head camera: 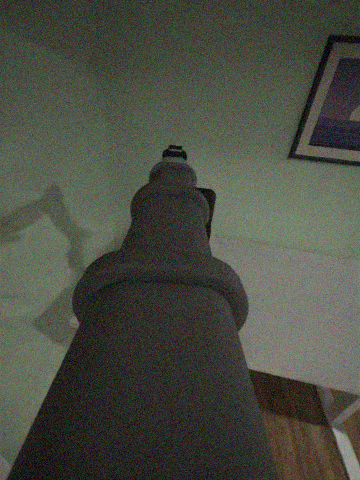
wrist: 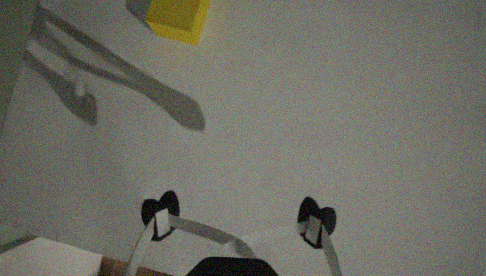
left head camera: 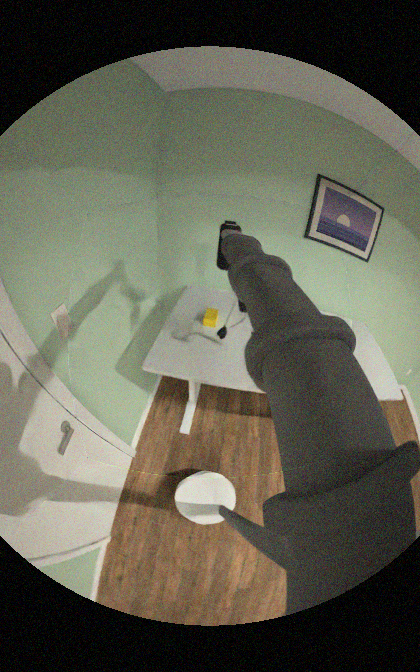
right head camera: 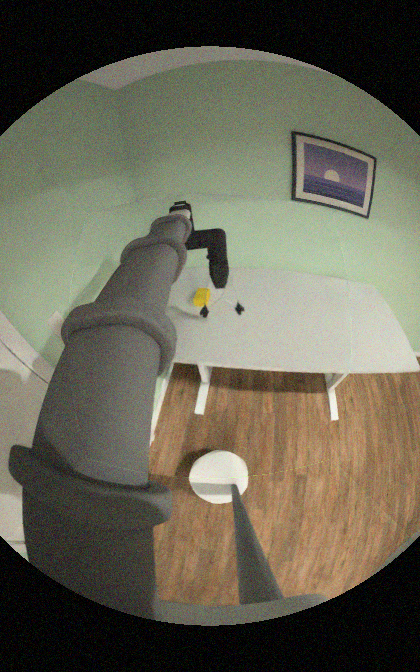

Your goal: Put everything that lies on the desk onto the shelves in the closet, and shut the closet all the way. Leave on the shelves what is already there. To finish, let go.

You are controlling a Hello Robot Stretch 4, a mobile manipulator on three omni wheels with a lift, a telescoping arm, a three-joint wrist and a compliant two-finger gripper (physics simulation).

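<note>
A yellow block [left head camera: 210, 317] [right head camera: 201, 297] [wrist: 180, 20] lies on the white desk [head camera: 300, 310] [left head camera: 170, 355] [right head camera: 300, 325] [wrist: 375, 125], near its left end. In the wrist view the block is cut off by the top edge, left of centre. My gripper [left head camera: 232, 318] [right head camera: 222, 309] [wrist: 238, 210] is open with nothing between its fingertips. It hangs over the left part of the desk, nearer the front edge than the block and apart from it. In the head camera view my arm hides the block and the gripper. The closet's shelves do not show.
A pale door with a lever handle [left head camera: 65, 437] stands at the left; I cannot tell whether it is the closet's. A wall corner is close beyond the desk's left end. A framed picture [head camera: 340, 100] [left head camera: 345, 217] [right head camera: 332, 175] hangs above the desk. A white disc [left head camera: 205, 490] [right head camera: 215, 470] is low over the wooden floor.
</note>
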